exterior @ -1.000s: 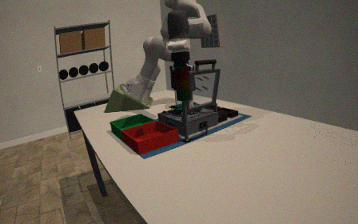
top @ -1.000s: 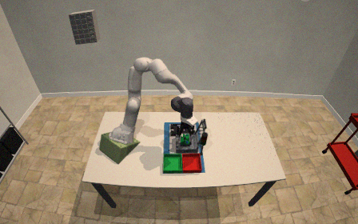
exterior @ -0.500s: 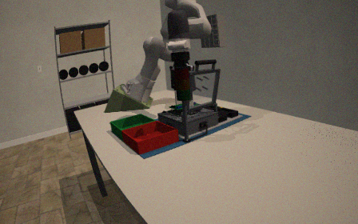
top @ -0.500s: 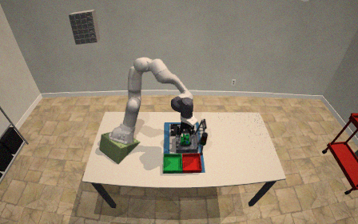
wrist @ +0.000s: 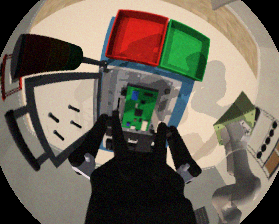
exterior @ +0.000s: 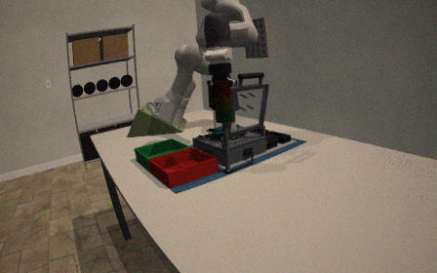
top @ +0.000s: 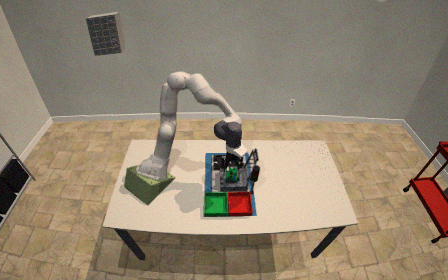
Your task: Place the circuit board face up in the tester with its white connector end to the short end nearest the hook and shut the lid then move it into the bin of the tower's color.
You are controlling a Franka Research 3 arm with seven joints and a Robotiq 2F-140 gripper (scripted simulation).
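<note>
Now: the green circuit board 20 mm below my hand. From my hand the other things lie so: plate: 40 mm below, 10 mm to the left, 10 mm ahead; then red bin: 200 mm to the right, 100 mm below, 40 mm ahead; then clear lid: 120 mm ahead, 70 mm above.
</note>
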